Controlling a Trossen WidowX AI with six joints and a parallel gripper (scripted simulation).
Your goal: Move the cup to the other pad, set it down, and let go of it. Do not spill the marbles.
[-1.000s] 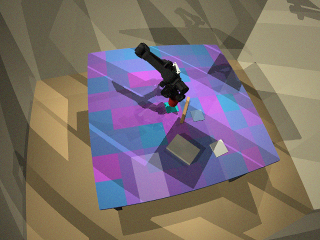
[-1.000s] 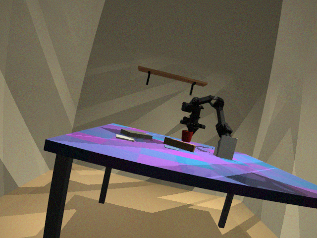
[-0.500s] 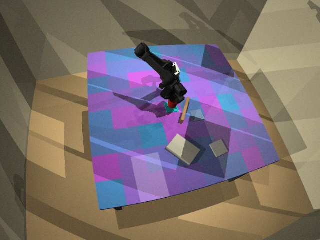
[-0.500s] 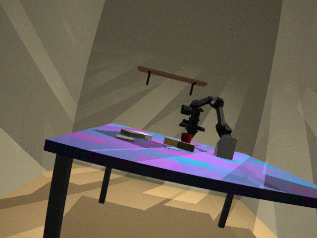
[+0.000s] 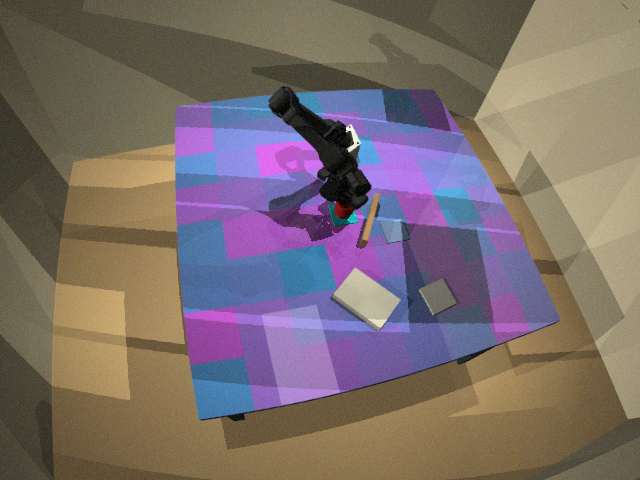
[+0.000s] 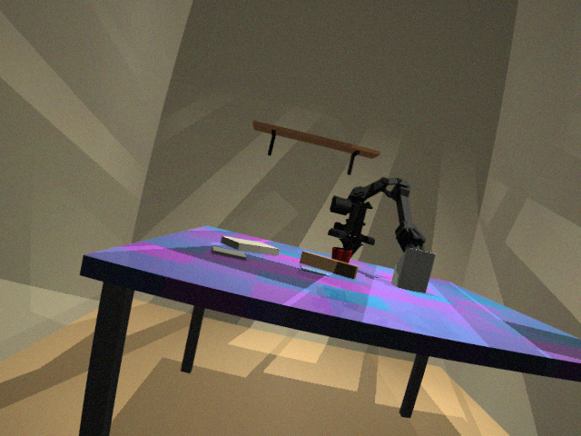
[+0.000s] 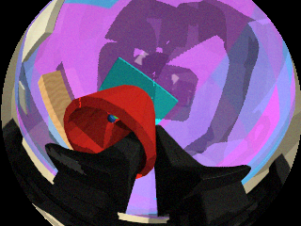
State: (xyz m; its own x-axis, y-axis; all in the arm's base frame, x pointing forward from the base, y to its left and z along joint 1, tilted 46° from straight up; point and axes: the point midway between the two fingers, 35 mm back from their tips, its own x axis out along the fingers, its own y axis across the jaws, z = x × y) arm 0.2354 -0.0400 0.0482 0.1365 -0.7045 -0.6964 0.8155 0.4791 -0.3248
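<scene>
My gripper tip is now 30 mm short of the red cup and 20 mm to the right of it. The rest, counted from my gripper tip: wooden bar: 70 mm ahead, 110 mm to the left, 30 mm below; teal pad: 30 mm ahead, 20 mm to the left, 50 mm below; pale blue pad: 110 mm ahead, 190 mm to the left, 50 mm below.
</scene>
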